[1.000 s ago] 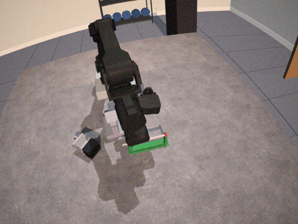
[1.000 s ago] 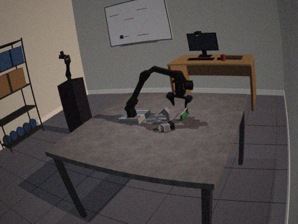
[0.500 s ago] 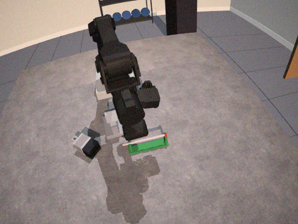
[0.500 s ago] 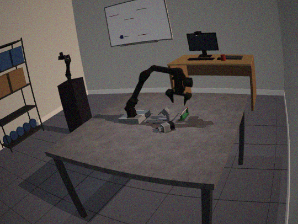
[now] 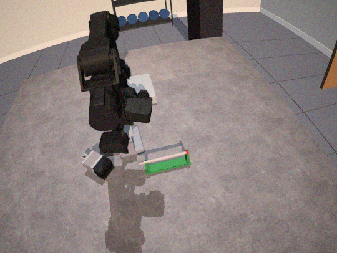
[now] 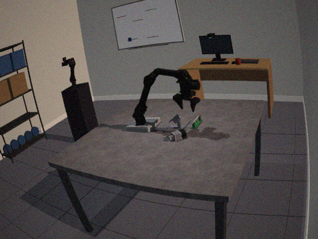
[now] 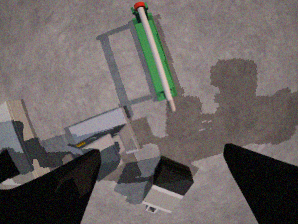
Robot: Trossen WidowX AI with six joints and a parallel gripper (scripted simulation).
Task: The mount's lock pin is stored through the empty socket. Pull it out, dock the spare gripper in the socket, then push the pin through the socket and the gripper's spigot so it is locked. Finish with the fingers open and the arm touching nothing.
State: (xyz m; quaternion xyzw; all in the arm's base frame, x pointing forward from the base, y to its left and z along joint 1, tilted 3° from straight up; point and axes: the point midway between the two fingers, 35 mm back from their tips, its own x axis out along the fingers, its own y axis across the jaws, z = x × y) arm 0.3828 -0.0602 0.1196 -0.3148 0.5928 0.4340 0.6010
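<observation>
The spare gripper lies 60 mm behind my gripper tip, 130 mm to the right of it and 120 mm below it. Also, from my gripper tip: mount socket (100 mm behind, 10 mm to the left, 90 mm below); green cradle (30 mm ahead, 90 mm to the left, 120 mm below).
</observation>
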